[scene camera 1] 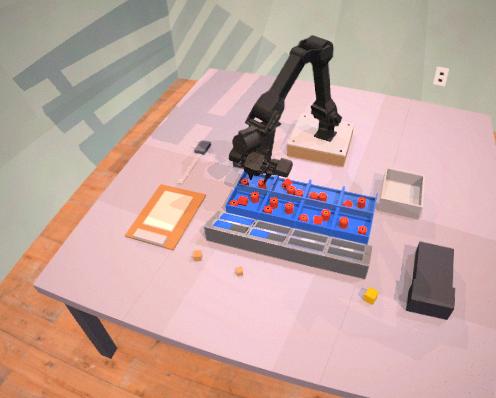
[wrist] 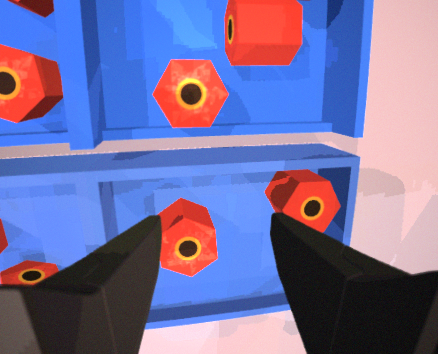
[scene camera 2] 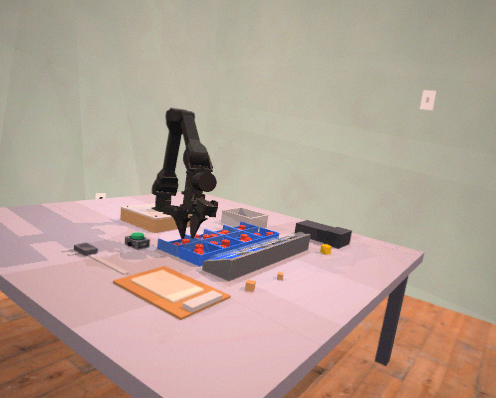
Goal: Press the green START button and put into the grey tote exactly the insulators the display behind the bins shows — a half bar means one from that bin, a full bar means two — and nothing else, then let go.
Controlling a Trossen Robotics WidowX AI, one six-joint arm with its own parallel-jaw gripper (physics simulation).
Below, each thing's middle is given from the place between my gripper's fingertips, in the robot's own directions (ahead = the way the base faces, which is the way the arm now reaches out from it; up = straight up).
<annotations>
Right now the grey tote [scene camera 1: 402, 193] is 18 cm behind my hand, 42 cm to the left of it and 1 cm below it. Round my hand: dark box [scene camera 1: 431, 293] (10 cm ahead, 59 cm to the left, 1 cm below).
</annotations>
